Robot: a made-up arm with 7 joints. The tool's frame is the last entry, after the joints. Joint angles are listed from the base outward. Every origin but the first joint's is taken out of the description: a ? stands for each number. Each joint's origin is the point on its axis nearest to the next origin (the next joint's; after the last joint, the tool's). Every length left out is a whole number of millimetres.
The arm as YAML. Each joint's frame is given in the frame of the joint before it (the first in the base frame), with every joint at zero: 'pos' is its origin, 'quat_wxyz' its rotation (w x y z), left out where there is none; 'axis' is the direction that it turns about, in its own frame. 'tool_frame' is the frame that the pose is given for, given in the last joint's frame.
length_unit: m
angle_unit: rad
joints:
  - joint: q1
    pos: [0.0, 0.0, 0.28]
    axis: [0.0, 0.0, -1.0]
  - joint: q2
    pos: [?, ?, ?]
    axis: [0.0, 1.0, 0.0]
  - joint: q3
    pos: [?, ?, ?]
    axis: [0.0, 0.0, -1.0]
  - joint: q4
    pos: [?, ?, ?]
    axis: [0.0, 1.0, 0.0]
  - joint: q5
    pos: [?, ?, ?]
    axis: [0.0, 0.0, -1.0]
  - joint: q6
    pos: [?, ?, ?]
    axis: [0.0, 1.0, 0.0]
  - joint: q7
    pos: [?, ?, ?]
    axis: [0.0, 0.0, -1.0]
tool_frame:
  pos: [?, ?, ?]
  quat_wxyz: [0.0, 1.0, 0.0, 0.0]
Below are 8 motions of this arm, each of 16 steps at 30 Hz.
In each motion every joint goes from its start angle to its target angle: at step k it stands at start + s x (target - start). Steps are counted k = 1, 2, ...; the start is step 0. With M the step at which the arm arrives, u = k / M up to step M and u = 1 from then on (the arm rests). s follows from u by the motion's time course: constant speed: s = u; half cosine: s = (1 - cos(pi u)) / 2; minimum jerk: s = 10 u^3 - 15 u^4 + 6 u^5.
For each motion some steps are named. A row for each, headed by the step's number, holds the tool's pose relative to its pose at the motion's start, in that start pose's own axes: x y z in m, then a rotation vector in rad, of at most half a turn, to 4 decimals.
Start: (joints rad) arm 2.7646 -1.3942 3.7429 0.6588 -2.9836 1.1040 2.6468
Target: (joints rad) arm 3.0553 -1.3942 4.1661 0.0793 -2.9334 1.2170 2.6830
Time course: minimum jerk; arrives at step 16
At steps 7, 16:
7: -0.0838 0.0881 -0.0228 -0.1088 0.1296 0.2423
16: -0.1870 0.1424 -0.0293 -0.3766 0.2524 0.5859

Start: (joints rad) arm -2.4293 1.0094 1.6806 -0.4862 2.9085 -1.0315 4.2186
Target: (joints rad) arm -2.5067 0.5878 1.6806 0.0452 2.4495 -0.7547 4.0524
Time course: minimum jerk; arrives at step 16
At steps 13, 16:
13: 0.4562 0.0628 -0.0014 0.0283 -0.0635 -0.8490
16: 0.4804 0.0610 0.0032 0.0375 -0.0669 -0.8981

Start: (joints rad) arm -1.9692 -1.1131 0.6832 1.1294 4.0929 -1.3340 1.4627
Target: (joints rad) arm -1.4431 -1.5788 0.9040 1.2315 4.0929 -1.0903 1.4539
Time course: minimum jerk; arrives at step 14
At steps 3, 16:
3: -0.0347 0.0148 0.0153 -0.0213 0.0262 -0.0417
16: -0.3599 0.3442 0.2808 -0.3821 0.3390 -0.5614

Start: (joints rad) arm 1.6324 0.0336 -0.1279 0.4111 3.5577 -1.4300 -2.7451
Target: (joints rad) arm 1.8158 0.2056 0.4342 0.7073 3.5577 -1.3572 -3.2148
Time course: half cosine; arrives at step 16
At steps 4, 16:
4: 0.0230 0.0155 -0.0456 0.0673 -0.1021 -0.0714
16: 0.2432 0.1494 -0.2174 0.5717 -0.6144 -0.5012

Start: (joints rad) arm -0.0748 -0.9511 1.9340 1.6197 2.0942 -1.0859 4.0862
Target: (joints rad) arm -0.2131 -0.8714 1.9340 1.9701 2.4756 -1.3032 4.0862
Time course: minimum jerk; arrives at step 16
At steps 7, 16:
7: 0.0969 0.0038 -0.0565 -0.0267 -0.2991 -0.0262
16: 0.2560 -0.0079 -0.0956 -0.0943 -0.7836 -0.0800

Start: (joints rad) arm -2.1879 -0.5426 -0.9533 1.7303 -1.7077 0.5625 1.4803
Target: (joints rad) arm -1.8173 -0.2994 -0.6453 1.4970 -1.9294 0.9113 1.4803
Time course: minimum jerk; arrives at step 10
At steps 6, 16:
6: -0.0627 0.2486 0.0872 0.1749 0.2043 -0.1464
16: -0.0830 0.3470 0.1667 0.2634 0.3056 -0.1565

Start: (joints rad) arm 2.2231 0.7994 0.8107 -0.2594 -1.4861 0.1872 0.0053
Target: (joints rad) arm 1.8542 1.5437 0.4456 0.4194 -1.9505 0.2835 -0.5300
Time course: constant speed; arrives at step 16
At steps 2, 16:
2: 0.1087 0.0809 -0.0049 0.0930 -0.0883 -0.2392
16: 0.9856 0.2950 0.4406 1.1662 -0.4869 -1.5643

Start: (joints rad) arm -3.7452 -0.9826 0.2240 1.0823 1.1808 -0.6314 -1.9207
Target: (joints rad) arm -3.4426 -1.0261 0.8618 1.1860 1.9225 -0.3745 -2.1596
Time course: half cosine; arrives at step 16
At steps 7, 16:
7: -0.0478 0.0551 0.0655 0.4019 -0.0781 0.3822
16: -0.1792 0.0280 0.2160 1.0107 -0.0607 0.9277

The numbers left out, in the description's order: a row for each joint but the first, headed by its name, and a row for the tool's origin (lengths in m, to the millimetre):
q2: 0.0 -0.017 0.0
q3: 0.0 0.0 0.557
q4: 0.0 -0.017 0.0
q5: 0.0 0.0 0.445
q6: 0.0 0.0 0.0
q7: 0.0 0.0 0.16
tool: 0.0 0.0 0.0

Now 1 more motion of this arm.
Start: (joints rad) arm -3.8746 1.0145 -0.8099 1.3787 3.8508 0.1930 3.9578
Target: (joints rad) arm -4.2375 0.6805 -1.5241 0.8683 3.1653 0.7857 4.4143
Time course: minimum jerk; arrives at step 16
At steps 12, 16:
12: -0.6775 0.2145 0.2389 0.7445 0.9560 -0.5064
16: -0.7196 0.2284 0.2913 0.7936 1.0077 -0.6316

